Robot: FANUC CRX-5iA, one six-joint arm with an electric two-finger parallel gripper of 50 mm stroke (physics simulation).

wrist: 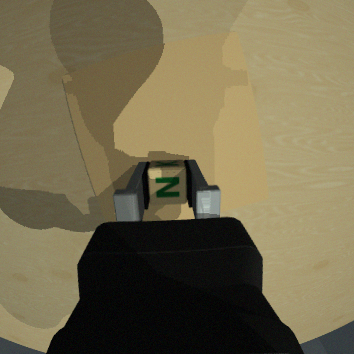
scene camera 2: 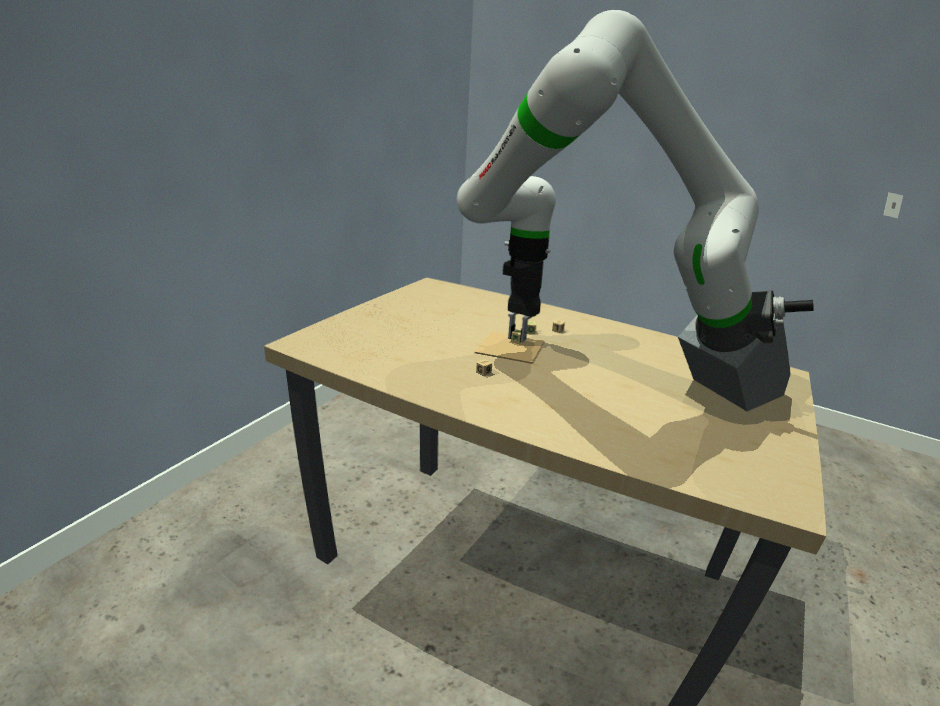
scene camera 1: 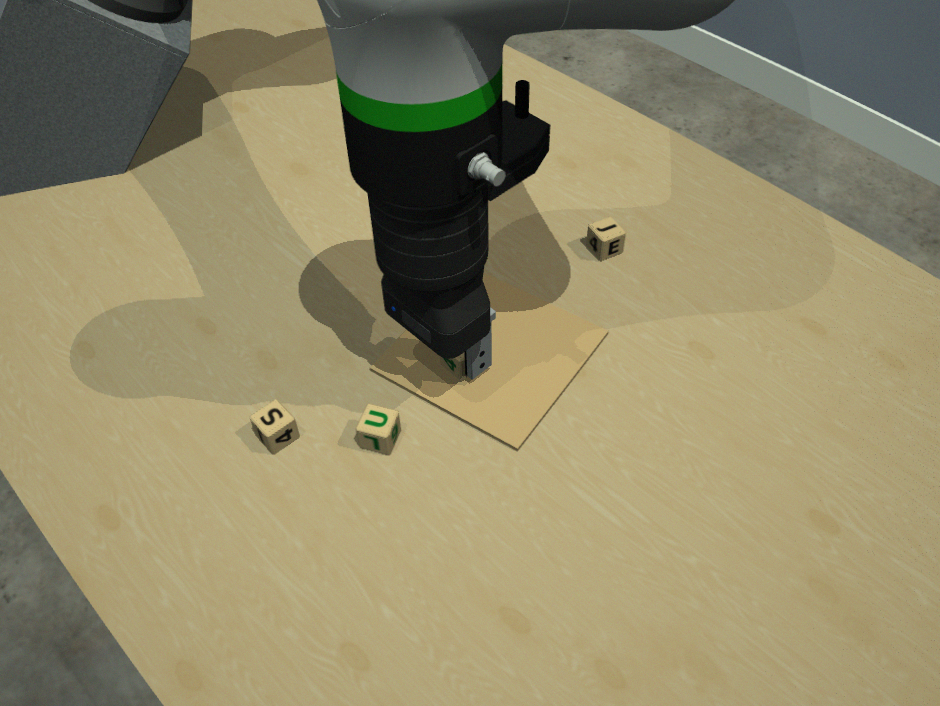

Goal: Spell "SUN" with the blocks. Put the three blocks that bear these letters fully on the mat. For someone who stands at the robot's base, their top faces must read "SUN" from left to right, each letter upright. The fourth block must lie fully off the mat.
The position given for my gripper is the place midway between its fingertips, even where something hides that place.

Note:
I see my gripper (scene camera 1: 464, 358) and a mat (scene camera 1: 538, 348).
The mat also shows in the wrist view (wrist: 191, 98) and in scene camera 2 (scene camera 2: 496, 344). My gripper also shows in the wrist view (wrist: 166, 174) and in scene camera 2 (scene camera 2: 517, 339).

